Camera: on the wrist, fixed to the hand. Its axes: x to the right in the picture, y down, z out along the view.
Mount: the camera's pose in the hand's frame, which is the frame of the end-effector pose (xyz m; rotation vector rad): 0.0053 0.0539 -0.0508 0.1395 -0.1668 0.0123
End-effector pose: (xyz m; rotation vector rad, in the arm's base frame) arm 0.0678 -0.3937 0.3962 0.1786 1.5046 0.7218
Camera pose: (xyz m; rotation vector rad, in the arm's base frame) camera 0.0021 -0.3650 0.4155 0.3458 1.3952 0.5968
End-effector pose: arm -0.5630 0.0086 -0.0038 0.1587 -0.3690 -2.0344
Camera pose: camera -0.5067 -0.0292 -0.0340 0.0720 -0.6155 -2.0156
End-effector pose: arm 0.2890 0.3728 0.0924 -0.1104 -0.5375 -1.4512
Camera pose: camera 0.3551 0.3556 0.0633 -0.1245 -0.7714 -1.3954
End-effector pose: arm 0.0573 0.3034 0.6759 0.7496 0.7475 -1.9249
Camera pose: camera 0.1135 0.3170 0.6293 0.6658 0.5096 -2.0155
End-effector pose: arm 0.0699 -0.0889 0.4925 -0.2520 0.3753 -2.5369
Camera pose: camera 0.0795 -0.1245 0.4280 -0.4028 0.1343 -2.4943
